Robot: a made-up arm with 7 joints. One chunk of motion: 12 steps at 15 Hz.
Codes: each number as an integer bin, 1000 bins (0 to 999) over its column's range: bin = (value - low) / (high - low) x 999, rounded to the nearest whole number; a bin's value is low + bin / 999 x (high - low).
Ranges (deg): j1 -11..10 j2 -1..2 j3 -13..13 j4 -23..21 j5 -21..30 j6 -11..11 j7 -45..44
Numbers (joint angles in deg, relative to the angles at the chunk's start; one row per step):
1: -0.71 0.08 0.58 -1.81 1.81 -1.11 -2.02
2: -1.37 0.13 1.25 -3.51 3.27 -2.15 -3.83
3: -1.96 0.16 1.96 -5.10 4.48 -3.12 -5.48
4: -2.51 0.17 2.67 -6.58 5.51 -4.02 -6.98
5: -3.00 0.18 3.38 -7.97 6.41 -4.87 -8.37
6: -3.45 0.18 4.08 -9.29 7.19 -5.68 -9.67
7: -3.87 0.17 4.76 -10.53 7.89 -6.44 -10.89
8: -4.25 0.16 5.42 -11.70 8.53 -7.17 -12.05
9: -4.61 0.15 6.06 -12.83 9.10 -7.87 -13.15
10: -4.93 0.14 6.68 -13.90 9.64 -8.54 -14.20
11: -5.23 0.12 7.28 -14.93 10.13 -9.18 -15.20
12: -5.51 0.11 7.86 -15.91 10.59 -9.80 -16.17
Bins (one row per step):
1: 490 360 522 481 447 449 482
2: 458 376 548 443 475 402 462
3: 430 386 575 406 499 358 444
4: 404 390 602 373 519 317 427
5: 381 393 629 341 537 278 411
6: 359 393 656 311 552 242 397
7: 339 390 682 283 566 207 383
8: 321 386 708 257 578 174 370
9: 304 383 732 231 590 142 358
10: 289 380 756 207 600 112 346
11: 274 373 779 183 610 83 334
12: 261 370 802 161 619 54 324

